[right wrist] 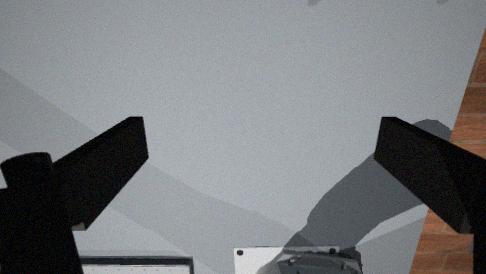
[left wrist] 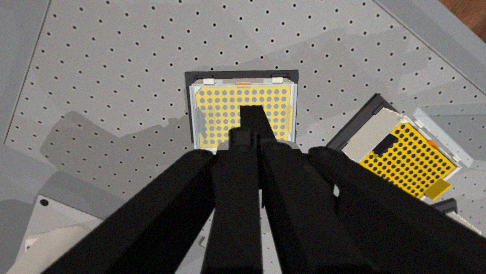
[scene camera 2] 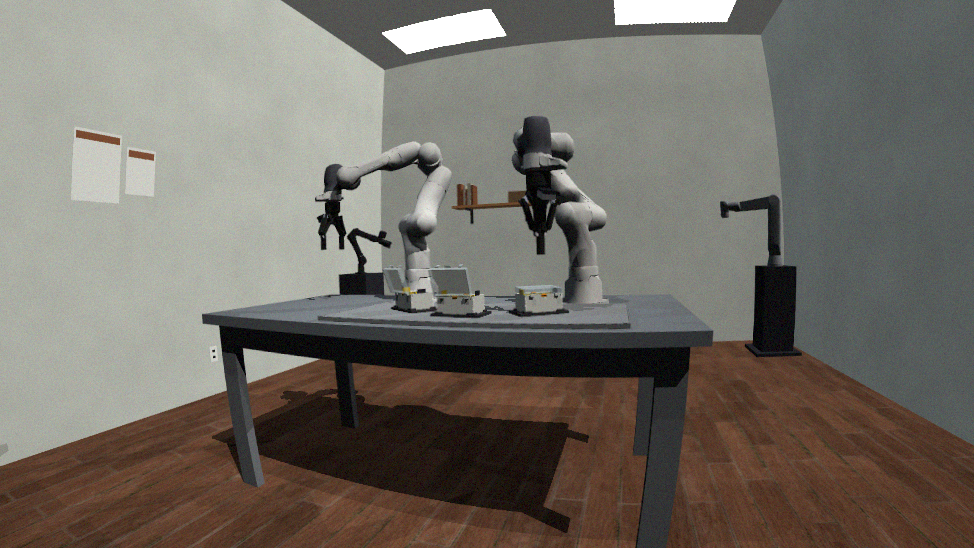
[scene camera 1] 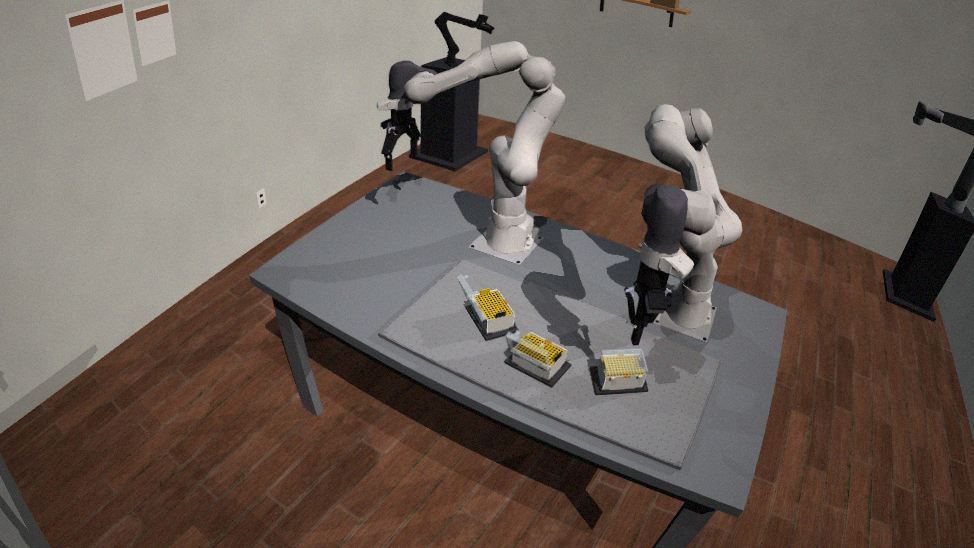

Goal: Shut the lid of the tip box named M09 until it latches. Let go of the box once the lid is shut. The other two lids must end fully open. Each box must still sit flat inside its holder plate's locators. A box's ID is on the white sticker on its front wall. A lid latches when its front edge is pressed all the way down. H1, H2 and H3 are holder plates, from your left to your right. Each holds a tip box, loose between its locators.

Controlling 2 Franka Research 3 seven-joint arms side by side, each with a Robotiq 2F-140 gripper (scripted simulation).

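Observation:
The left gripper (scene camera 2: 540, 254) is also seen in the left wrist view (left wrist: 250, 123) and in scene camera 1 (scene camera 1: 634, 341). The right gripper (scene camera 1: 401, 162) is in view too, and it is also seen in the right wrist view (right wrist: 260, 138) and in scene camera 2 (scene camera 2: 333, 249). With the grippers there are a tip box (scene camera 1: 557, 365), a tip box (scene camera 1: 501, 323) and a tip box (scene camera 1: 625, 382).

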